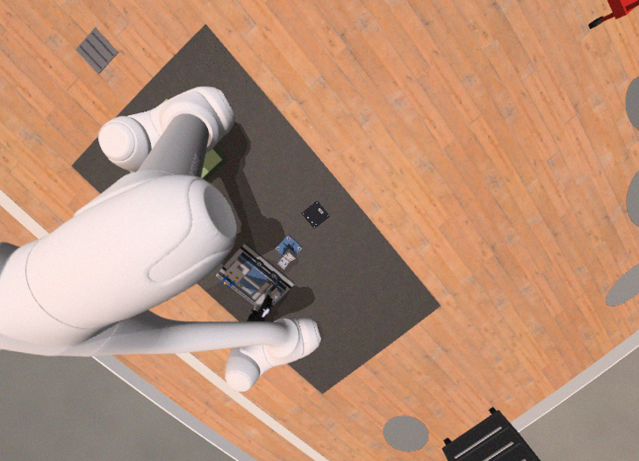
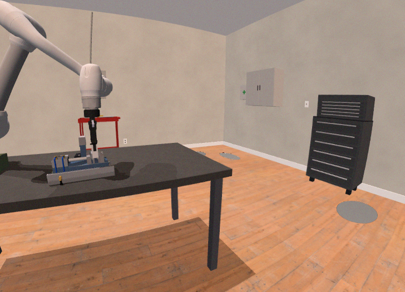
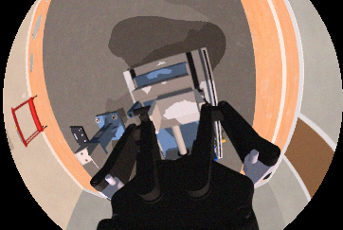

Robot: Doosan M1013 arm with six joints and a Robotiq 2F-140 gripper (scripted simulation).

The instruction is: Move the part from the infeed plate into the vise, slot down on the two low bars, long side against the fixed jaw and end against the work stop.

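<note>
Now: hand 3 cm above the part. Round my hand: black infeed plate: 13 cm behind, 40 cm to the left, 11 cm below.
</note>
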